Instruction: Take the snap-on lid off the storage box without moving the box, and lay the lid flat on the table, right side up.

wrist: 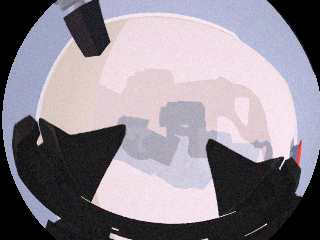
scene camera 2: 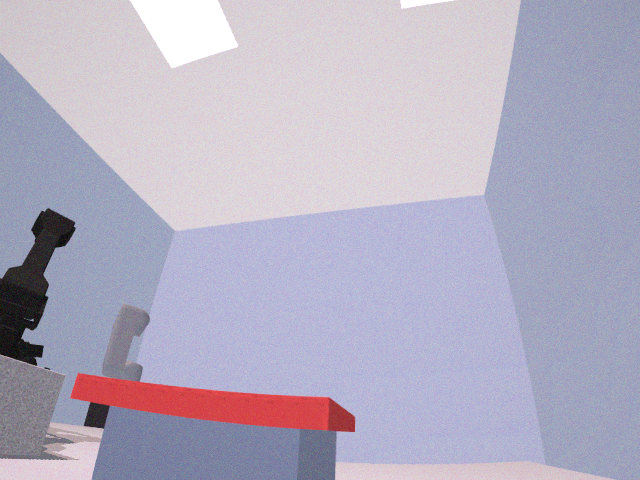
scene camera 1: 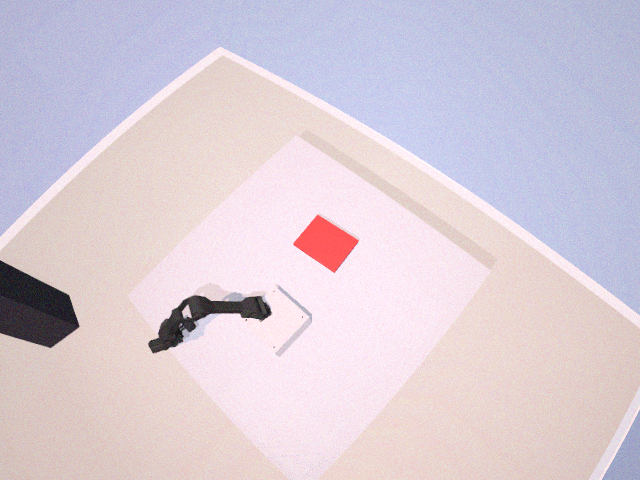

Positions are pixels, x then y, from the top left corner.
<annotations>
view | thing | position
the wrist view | my gripper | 167,137
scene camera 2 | red lid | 282,411
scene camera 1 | red lid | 329,245
</annotations>
